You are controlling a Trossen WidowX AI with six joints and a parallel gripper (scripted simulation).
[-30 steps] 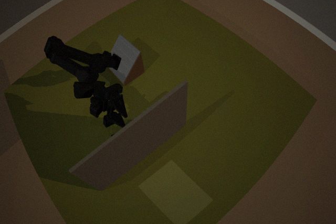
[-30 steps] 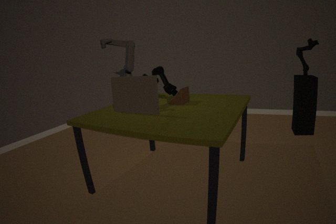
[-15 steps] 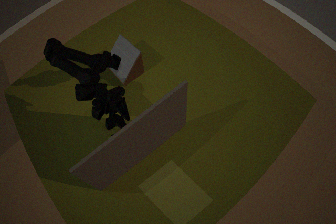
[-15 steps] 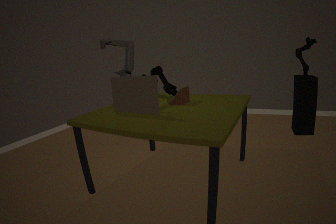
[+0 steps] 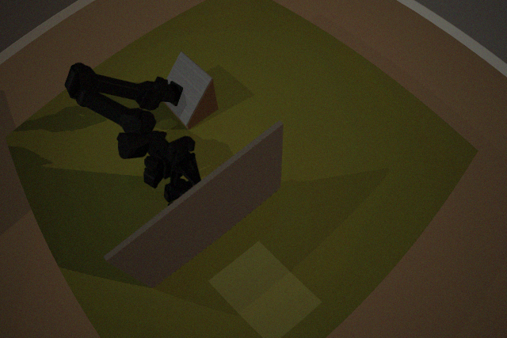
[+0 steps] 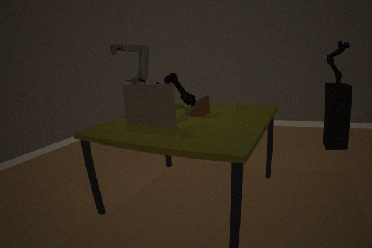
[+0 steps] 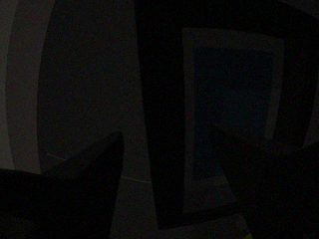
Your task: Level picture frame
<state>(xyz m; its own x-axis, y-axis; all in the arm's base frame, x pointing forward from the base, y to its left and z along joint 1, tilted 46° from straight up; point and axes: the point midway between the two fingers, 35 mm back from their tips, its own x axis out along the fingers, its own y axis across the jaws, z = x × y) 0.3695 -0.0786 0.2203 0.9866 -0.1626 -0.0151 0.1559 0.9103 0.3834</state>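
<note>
My gripper tip is 5 cm above the dark picture frame, 2 cm to the left of it and 1 cm short of it. From my gripper tip the other things lie so: upright board (5 cm below, 2 cm to the right, 2 cm ahead).
</note>
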